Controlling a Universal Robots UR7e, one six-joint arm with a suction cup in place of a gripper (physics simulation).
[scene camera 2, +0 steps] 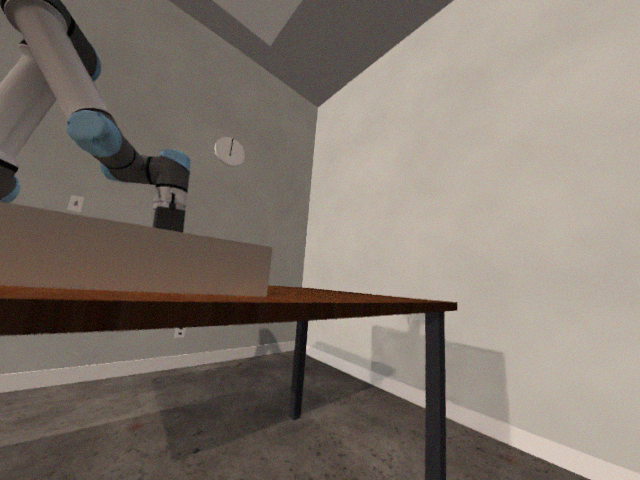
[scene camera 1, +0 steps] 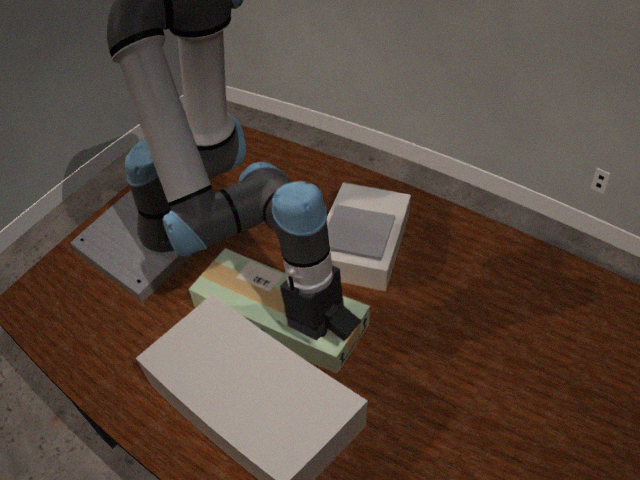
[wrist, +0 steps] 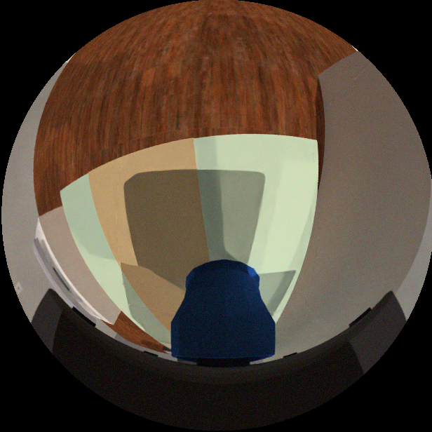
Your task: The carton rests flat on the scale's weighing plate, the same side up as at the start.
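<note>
The carton (scene camera 1: 227, 274) (wrist: 287, 200), pale green with a tan tape strip and a printed label on top, lies level between the scale and a large white box; whether its underside touches the table is hidden. My suction gripper (scene camera 1: 311, 310) (scene camera 2: 169, 219) (wrist: 223, 270) points down near the carton's right end. Its blue cup stands straight against the carton's top in the wrist view, holding it. The scale (scene camera 1: 369, 196) (wrist: 60, 237) stands behind the carton, its grey weighing plate (scene camera 1: 360, 232) bare. The carton does not show in scene camera 2.
The large white box (scene camera 1: 253, 382) (scene camera 2: 134, 253) (wrist: 370, 175) stands close along the carton's front side. The grey robot base plate (scene camera 1: 116, 253) is to the left of the carton. The wooden table (scene camera 1: 491, 335) (scene camera 2: 361, 299) (wrist: 215, 75) carries them, with walls beyond.
</note>
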